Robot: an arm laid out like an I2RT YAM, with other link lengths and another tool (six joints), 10 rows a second.
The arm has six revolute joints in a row. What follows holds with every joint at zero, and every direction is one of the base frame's.
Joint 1 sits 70.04 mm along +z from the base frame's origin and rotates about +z.
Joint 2 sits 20.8 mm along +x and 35.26 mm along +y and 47.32 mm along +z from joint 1 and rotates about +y.
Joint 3 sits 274.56 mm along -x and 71.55 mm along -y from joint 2 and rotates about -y.
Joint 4 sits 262.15 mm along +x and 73.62 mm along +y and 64.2 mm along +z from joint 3 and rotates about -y.
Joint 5 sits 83.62 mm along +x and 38.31 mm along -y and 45.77 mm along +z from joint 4 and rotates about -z.
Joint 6 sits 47.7 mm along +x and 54.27 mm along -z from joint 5 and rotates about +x.
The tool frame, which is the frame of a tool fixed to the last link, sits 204 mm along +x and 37 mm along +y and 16 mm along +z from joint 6; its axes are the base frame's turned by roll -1.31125, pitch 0.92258 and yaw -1.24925 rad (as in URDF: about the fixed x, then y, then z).
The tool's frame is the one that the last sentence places.
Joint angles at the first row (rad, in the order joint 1, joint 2, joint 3, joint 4, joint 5, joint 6):
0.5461, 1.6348, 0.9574, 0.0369, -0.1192, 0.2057
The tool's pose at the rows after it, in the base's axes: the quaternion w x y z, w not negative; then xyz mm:
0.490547, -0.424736, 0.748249, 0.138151, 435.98, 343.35, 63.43
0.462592, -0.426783, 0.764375, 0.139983, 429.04, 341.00, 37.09
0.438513, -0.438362, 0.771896, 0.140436, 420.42, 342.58, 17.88
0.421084, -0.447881, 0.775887, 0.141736, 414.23, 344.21, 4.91
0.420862, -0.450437, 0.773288, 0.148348, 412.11, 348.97, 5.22
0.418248, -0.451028, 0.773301, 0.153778, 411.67, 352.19, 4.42
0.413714, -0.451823, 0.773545, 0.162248, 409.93, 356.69, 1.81
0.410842, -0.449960, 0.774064, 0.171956, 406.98, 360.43, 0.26
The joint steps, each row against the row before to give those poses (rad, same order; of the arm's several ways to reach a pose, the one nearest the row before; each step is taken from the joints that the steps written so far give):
0.0000, 0.0486, -0.0100, 0.0036, -0.0240, 0.0239
0.0023, 0.0406, 0.0025, -0.0251, -0.0021, 0.0076
0.0096, 0.0335, 0.0140, -0.0341, -0.0018, -0.0109
0.0061, 0.0264, 0.0145, -0.0263, -0.0046, -0.0109
0.0042, 0.0055, 0.0036, 0.0037, -0.0119, 0.0002
0.0008, 0.0103, 0.0108, -0.0045, -0.0107, 0.0021
0.0016, 0.0156, 0.0111, -0.0026, -0.0164, 0.0038
0.0015, 0.0076, 0.0001, 0.0049, -0.0173, 0.0097

